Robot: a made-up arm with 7 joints.
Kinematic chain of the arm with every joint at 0, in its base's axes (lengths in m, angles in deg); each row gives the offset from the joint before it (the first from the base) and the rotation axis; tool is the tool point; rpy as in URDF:
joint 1: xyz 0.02 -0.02 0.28 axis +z
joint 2: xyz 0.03 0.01 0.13 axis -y
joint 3: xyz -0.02 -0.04 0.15 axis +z
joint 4: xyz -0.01 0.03 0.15 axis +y
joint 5: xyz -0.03 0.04 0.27 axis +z
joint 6: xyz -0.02 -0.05 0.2 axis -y
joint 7: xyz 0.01 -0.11 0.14 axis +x
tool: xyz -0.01 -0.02 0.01 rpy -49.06 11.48 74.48
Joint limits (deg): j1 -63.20..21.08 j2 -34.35..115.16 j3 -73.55..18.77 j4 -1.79..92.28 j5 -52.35..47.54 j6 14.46..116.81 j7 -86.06..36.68
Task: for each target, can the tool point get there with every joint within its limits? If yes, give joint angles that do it. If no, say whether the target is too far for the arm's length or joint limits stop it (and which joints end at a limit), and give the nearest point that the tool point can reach.
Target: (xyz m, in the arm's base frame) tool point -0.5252 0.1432 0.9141
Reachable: yes | joints -35.96 64.17 0.72 41.77 22.56 87.19 16.13
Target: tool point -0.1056 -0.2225 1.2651
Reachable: yes | joints -24.09 3.10 -60.02 36.11 -5.49 49.24 21.84
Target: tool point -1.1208 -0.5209 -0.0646
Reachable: no: too far | nearest point -0.7760 -0.3695 0.0755 | short by 0.402 m
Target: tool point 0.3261 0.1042 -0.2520
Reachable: no: joint limits stop it (at a limit: joint 1, joint 2, joint 4, joint 5, joint 6) | nearest point -0.0795 0.4636 -0.1330 | short by 0.555 m
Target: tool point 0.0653 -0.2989 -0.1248
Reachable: no: joint limits stop it (at a limit: joint 1, joint 2, joint 3, joint 6) | nearest point -0.0350 -0.5232 0.2101 | short by 0.415 m
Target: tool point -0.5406 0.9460 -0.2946
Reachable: no: too far | nearest point -0.3753 0.6612 -0.0923 | short by 0.386 m
